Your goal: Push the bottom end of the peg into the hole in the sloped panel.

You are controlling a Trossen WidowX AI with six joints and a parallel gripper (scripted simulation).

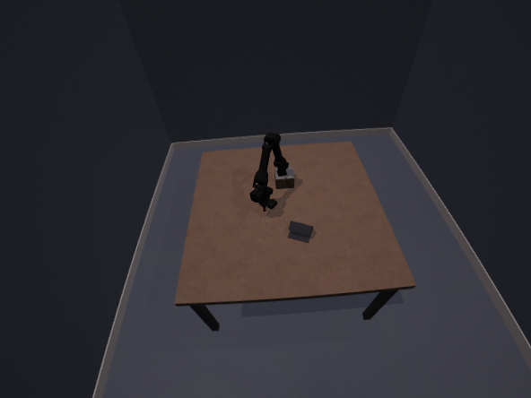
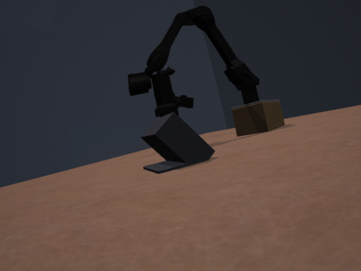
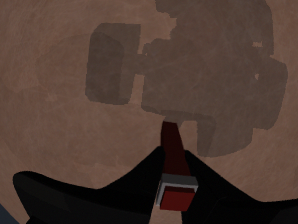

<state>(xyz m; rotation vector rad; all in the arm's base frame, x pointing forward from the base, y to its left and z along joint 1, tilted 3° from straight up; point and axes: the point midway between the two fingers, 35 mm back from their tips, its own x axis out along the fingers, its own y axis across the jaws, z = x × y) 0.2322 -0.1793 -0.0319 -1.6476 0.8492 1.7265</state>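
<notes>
Now: the sloped panel 22 cm ahead of my gripper tip and 19 cm to the left of it. From my gripper tip the other things lie so: peg (2 cm above).
</notes>
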